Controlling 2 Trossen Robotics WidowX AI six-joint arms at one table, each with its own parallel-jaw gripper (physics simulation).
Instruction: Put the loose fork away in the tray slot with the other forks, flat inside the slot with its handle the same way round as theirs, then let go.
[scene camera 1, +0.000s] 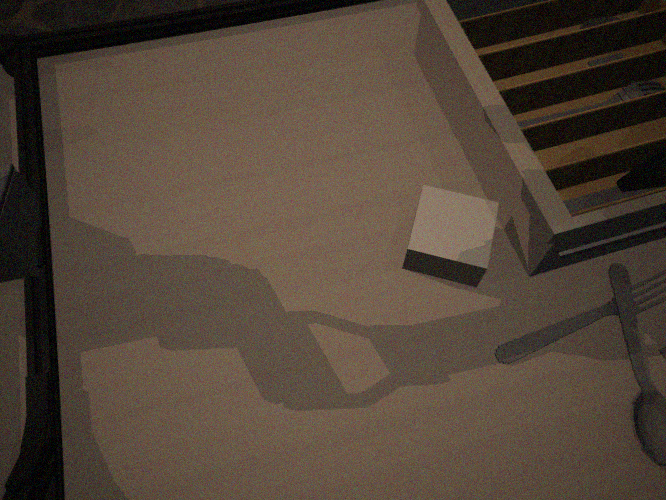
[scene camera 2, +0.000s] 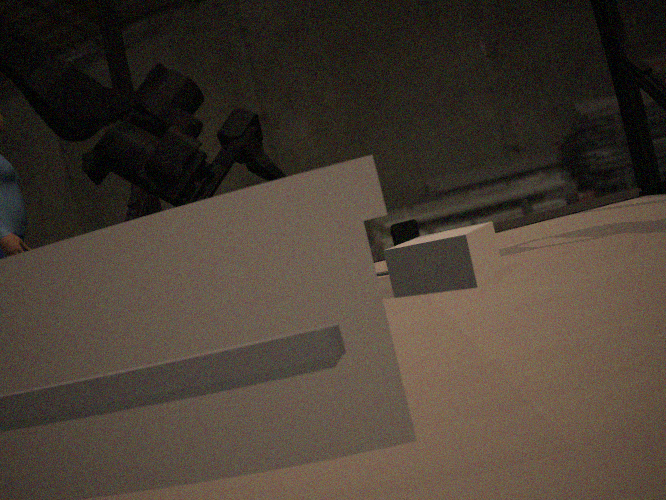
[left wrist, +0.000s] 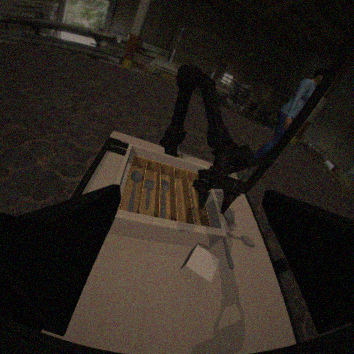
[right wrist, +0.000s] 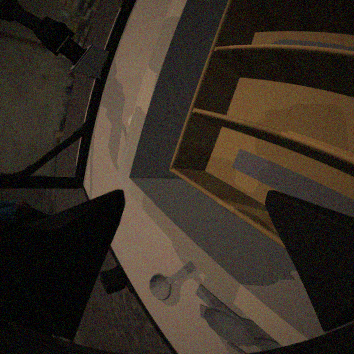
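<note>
The loose fork (scene camera 1: 559, 329) (left wrist: 228, 254) lies on the table outside the tray corner; the handle of a spoon (scene camera 1: 653, 422) (left wrist: 245, 241) (right wrist: 160, 287) crosses over its neck. The tray (scene camera 1: 492, 115) (left wrist: 170, 224) (right wrist: 172, 90) holds a fork (scene camera 1: 634, 92) in one slot, tines to the right in scene camera 1. My right gripper (left wrist: 210, 210) (right wrist: 196, 197) (scene camera 2: 242, 182) is open and empty, above the tray's near-corner slots; a fingertip shows in scene camera 1. My left gripper is open and empty, high over the table's other end. The loose fork is unclear in the right wrist view.
A white block (scene camera 1: 454, 223) (scene camera 2: 433, 266) (left wrist: 202, 262) stands on the table beside the tray corner. A grey utensil (right wrist: 295, 180) lies in the tray's outermost slot. The tray's upright walls stand between the slots and the loose cutlery. A person (left wrist: 298, 102) stands beyond the table.
</note>
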